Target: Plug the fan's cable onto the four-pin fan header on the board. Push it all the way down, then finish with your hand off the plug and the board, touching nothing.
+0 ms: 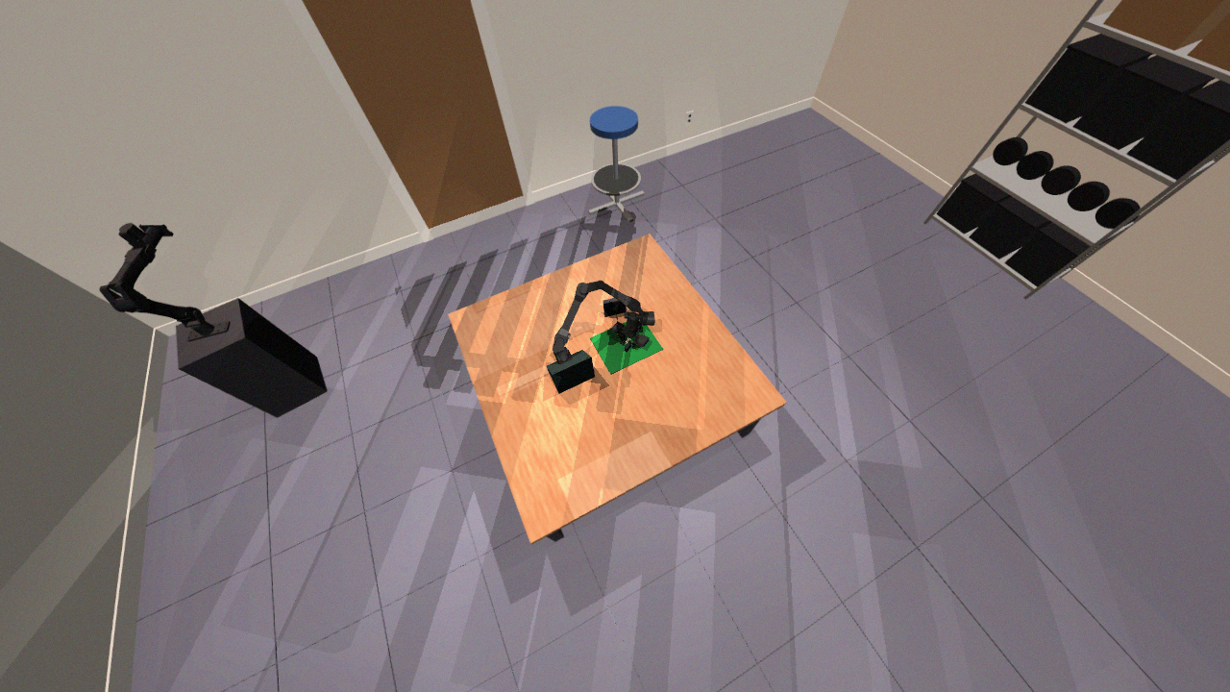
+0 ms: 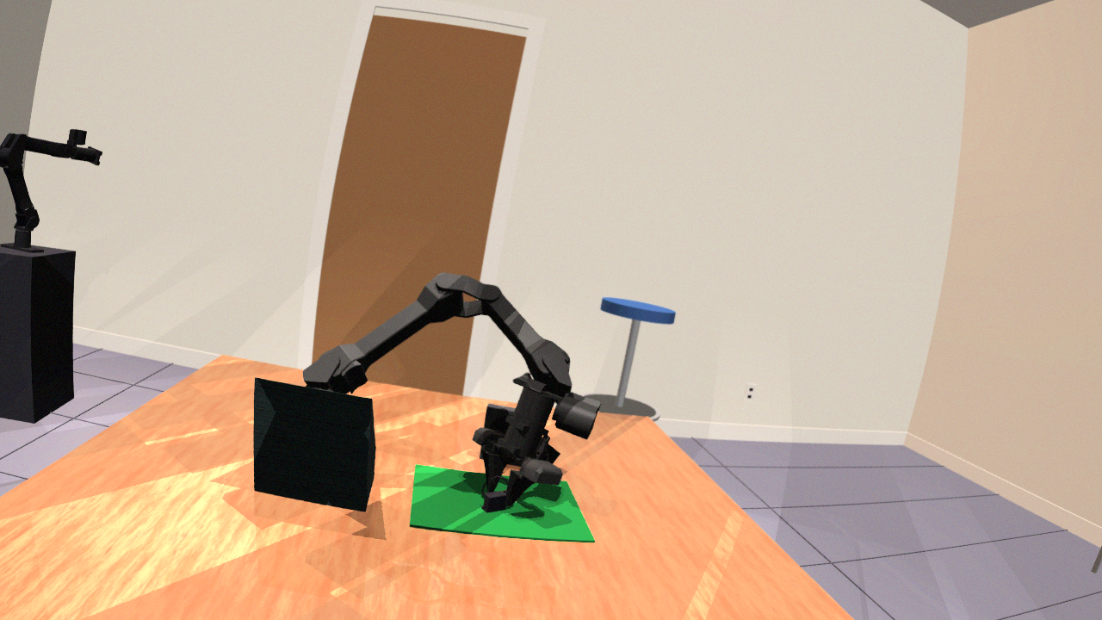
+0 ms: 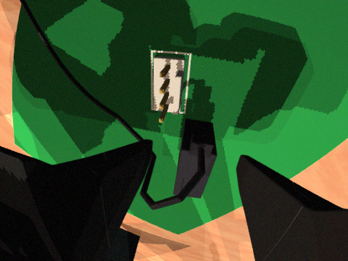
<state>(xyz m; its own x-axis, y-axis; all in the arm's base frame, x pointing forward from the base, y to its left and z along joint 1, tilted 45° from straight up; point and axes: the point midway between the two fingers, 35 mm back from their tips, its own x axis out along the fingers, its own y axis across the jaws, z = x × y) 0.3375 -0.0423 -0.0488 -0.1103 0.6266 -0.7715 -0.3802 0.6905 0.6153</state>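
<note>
Now: the four-pin header 3 cm to the left of my gripper tip, 2 cm below it and 2 cm ahead of it. From my gripper tip the other things lie so: dark fan plug 1 cm behind; green board 4 cm below, 3 cm to the left, 1 cm ahead; black fan 22 cm to the left, 7 cm ahead, 3 cm above.
</note>
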